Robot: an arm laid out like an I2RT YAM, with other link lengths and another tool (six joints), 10 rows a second.
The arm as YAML. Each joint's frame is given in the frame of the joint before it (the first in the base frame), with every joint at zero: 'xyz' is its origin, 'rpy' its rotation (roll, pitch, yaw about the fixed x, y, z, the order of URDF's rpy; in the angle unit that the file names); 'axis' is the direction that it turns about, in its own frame. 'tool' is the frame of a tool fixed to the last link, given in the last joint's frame.
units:
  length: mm
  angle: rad
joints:
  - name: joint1
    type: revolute
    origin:
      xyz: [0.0, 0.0, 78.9]
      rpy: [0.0, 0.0, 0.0]
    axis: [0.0, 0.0, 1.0]
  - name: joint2
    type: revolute
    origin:
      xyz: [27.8, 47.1, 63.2]
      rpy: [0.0, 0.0, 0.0]
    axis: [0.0, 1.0, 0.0]
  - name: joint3
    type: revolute
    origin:
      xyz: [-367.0, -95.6, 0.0]
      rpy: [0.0, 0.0, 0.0]
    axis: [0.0, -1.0, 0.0]
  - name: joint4
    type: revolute
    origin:
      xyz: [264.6, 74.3, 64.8]
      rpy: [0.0, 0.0, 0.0]
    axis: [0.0, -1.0, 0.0]
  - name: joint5
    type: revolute
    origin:
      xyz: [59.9, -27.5, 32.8]
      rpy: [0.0, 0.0, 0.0]
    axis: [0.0, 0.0, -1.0]
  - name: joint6
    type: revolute
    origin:
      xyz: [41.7, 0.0, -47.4]
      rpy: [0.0, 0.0, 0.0]
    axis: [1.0, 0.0, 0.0]
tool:
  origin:
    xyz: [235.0, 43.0, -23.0]
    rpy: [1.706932, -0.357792, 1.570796]
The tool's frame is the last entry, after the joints.
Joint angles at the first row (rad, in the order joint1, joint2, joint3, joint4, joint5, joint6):
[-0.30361, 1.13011, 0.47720, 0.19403, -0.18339, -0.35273]
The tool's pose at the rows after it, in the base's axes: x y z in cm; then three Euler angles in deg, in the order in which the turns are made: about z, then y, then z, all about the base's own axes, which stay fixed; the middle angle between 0 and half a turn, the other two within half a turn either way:
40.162 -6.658 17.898 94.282 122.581 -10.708
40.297 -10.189 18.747 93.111 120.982 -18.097
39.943 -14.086 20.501 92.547 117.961 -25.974
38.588 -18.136 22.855 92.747 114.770 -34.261
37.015 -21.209 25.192 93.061 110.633 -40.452
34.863 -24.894 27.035 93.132 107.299 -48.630
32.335 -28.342 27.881 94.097 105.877 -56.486
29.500 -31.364 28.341 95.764 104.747 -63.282
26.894 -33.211 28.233 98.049 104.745 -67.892
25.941 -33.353 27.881 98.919 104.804 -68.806
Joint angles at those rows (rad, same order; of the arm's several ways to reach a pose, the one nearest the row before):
[-0.31062, 1.13933, 0.48028, 0.22376, -0.10215, -0.33581]
[-0.32782, 1.14301, 0.48528, 0.25294, -0.00364, -0.30871]
[-0.35033, 1.13175, 0.49047, 0.28733, 0.10269, -0.27810]
[-0.37939, 1.10159, 0.50646, 0.29158, 0.21540, -0.24543]
[-0.40677, 1.06873, 0.49878, 0.33520, 0.29877, -0.23624]
[-0.42907, 1.06152, 0.49672, 0.38276, 0.42095, -0.22980]
[-0.46707, 1.07144, 0.50068, 0.40749, 0.52278, -0.20626]
[-0.52576, 1.07998, 0.49340, 0.43994, 0.58746, -0.17811]
[-0.58280, 1.07372, 0.48316, 0.44027, 0.61593, -0.13367]
[-0.59828, 1.05932, 0.46467, 0.44246, 0.61832, -0.11750]

